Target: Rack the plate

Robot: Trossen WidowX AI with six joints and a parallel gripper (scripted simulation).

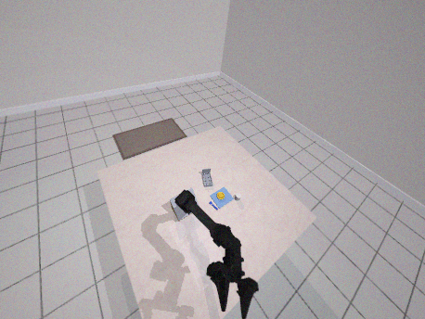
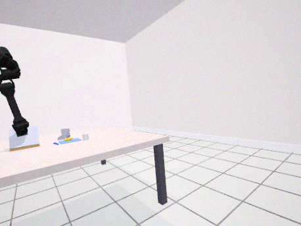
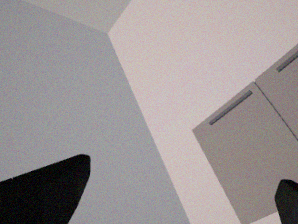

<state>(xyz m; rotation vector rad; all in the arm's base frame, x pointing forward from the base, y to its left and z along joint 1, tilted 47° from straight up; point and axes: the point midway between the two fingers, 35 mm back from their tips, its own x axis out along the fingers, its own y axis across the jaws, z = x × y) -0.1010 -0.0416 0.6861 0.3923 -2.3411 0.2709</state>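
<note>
My gripper tip is 46 cm short of the yellow plate, 43 cm to the right of it and 54 cm above it. The rest, counted from my gripper tip: white cup (56 cm ahead, 33 cm to the left, 53 cm below); then dish rack (47 cm ahead, 62 cm to the left, 53 cm below); then blue mat (46 cm ahead, 42 cm to the left, 55 cm below).
</note>
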